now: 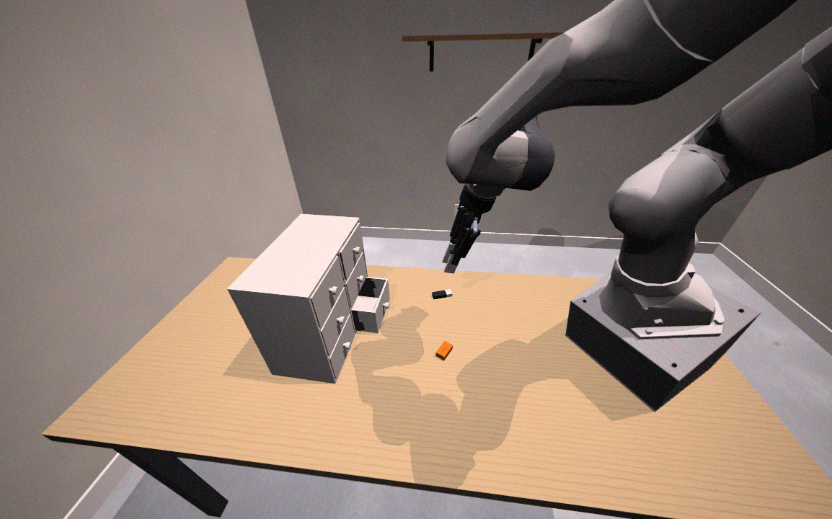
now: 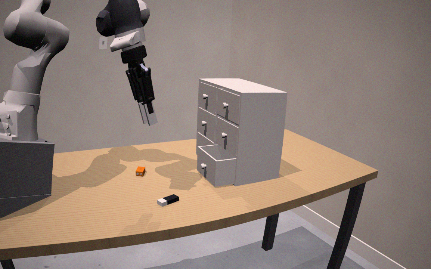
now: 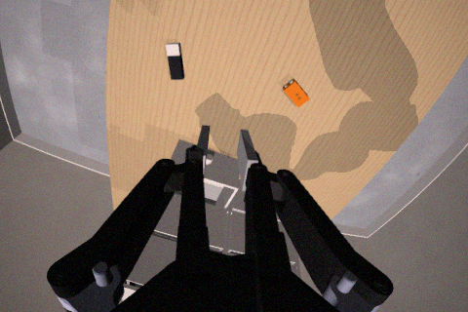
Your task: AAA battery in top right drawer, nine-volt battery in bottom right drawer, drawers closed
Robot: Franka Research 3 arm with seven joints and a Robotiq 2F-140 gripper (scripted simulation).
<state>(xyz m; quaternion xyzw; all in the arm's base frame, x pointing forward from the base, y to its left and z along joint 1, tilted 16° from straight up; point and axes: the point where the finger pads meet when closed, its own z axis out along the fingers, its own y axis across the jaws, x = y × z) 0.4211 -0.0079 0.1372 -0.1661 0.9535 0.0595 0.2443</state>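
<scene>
My hand is 2 cm past the orange nine-volt battery, 11 cm to the right of it and 23 cm above it. Round my hand: AAA battery: 31 cm ahead, 9 cm to the left, 3 cm below.
</scene>
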